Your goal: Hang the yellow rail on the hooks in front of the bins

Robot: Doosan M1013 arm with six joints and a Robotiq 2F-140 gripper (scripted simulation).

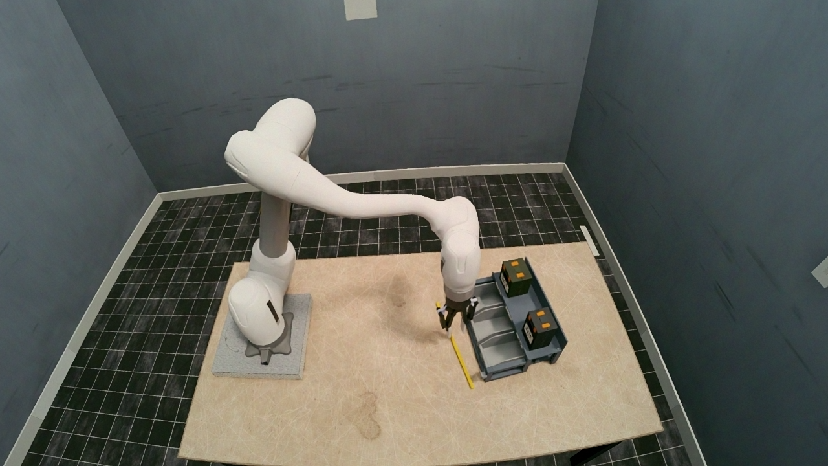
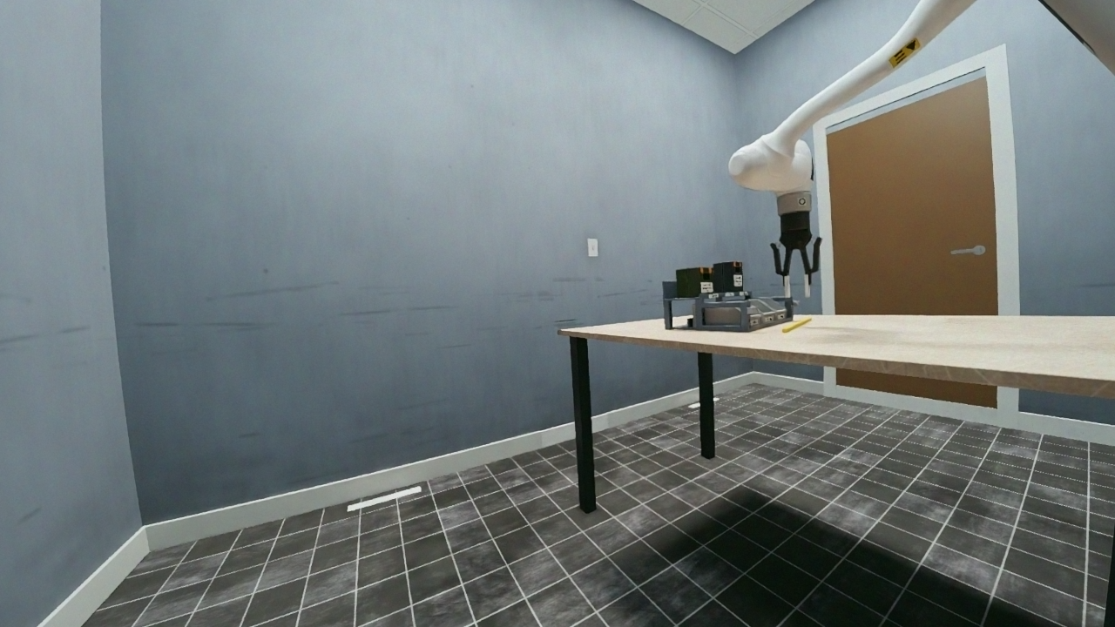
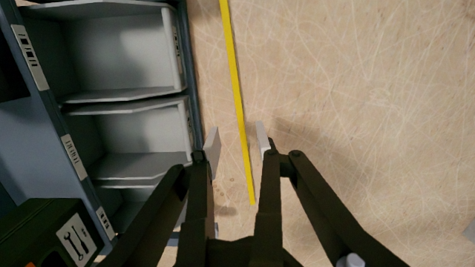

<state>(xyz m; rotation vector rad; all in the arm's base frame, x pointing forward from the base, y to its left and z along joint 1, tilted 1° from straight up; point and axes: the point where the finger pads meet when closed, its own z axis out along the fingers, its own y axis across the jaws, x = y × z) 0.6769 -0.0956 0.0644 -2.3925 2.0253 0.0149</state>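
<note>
The yellow rail lies 110 mm below my hand.
</note>
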